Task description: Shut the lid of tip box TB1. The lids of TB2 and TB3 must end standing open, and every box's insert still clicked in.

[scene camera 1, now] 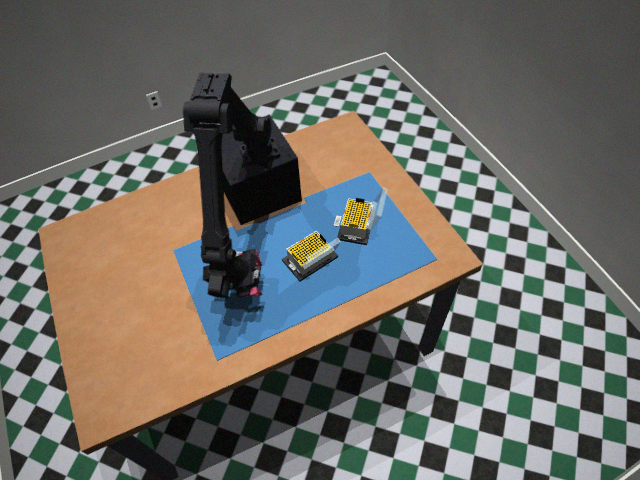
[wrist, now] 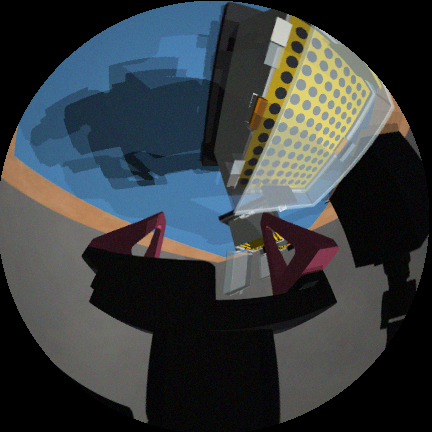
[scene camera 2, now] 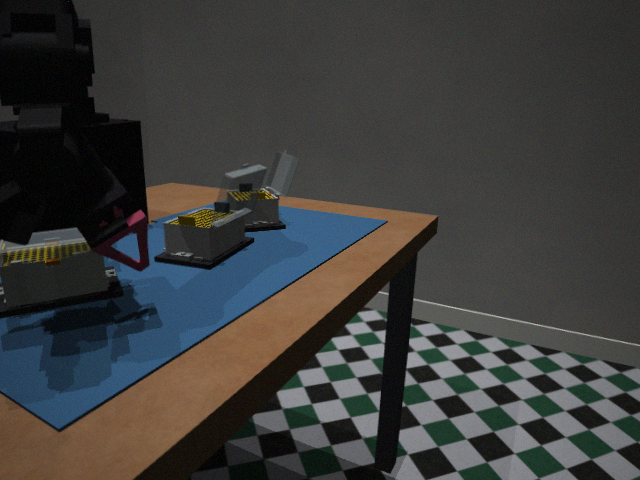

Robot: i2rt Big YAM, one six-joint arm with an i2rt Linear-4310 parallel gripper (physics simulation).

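Observation:
The nearest tip box, presumably TB1, is behind the arm in scene camera 1. Its clear lid lies low over the yellow insert and looks slightly raised at the front; latching cannot be told. The middle box has its lid standing open. The far box also has its lid standing open. Both show yellow inserts seated. My gripper is open and empty, beside the nearest box. Labels are unreadable.
The boxes stand on a blue mat on the wooden table. The black base block stands behind the mat. The arm reaches over the mat's left side. The middle box stands close to the far one.

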